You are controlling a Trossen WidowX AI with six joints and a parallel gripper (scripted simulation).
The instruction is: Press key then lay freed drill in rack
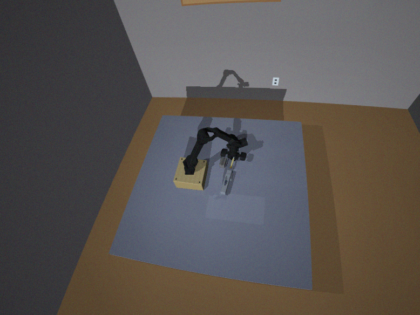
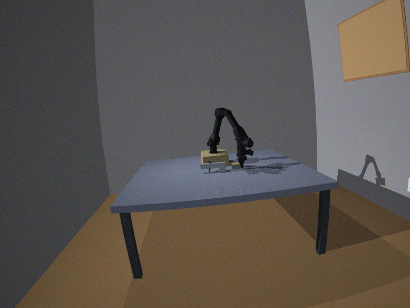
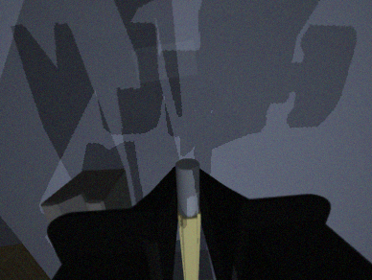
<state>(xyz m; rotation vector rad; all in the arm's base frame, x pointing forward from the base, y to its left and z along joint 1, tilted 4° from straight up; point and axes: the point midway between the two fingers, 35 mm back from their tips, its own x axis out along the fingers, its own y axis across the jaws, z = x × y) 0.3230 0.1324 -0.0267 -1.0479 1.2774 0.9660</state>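
Now: the drill 10 mm behind my gripper tip, 40 mm to the right of it and 30 mm above it. From my gripper tip the other things lie so: grey block (80 mm behind, 20 mm to the right).
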